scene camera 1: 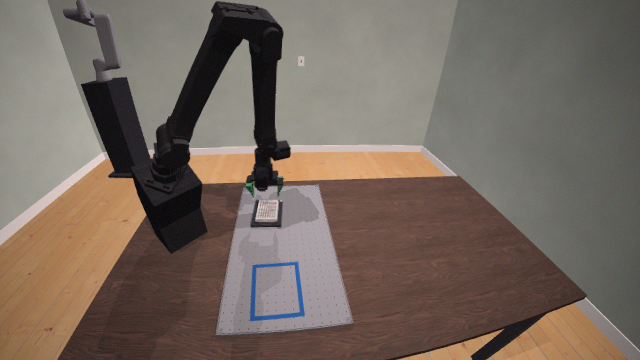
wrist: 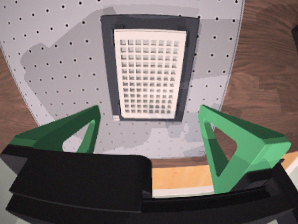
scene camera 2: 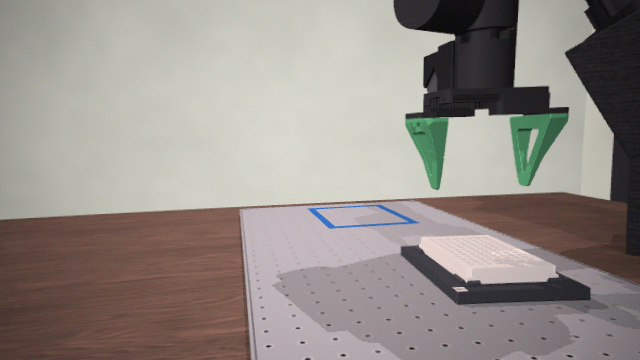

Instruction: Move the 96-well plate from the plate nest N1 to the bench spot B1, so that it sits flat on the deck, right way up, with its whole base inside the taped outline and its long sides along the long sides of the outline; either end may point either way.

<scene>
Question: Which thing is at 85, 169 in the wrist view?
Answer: My gripper.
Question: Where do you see a white 96-well plate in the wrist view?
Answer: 141, 81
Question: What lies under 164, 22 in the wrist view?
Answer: A dark plate nest.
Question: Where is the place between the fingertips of my gripper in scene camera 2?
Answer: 479, 187
</scene>
